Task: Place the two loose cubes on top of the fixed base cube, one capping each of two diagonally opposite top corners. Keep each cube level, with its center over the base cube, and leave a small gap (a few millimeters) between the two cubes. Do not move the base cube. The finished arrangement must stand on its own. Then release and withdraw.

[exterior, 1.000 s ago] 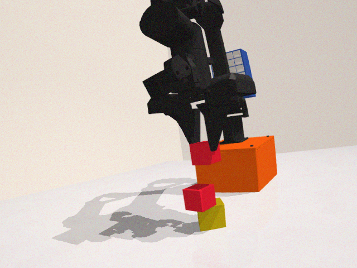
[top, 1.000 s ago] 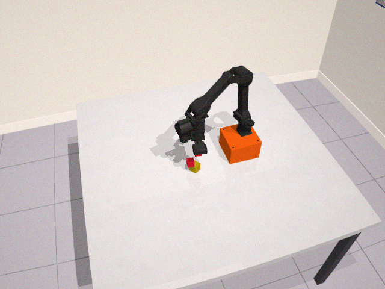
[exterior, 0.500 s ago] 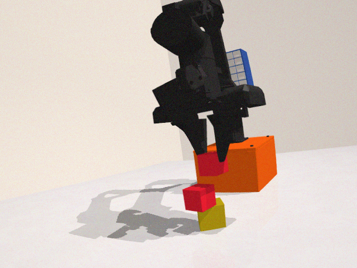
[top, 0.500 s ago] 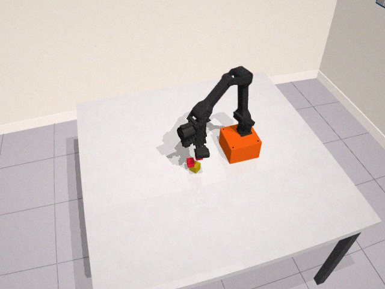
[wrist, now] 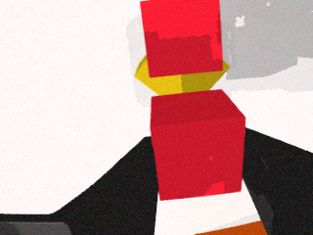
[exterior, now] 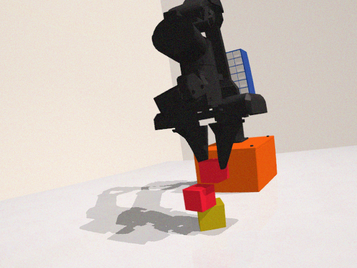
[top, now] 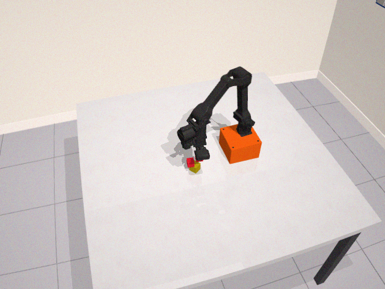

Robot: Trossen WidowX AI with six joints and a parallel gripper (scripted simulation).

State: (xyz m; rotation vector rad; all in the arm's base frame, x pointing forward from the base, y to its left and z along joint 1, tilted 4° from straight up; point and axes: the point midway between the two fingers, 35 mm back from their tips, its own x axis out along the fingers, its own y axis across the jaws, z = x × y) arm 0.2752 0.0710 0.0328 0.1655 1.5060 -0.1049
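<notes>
My gripper tip is 7 cm above the yellow cube and 2 cm short of it.
</notes>
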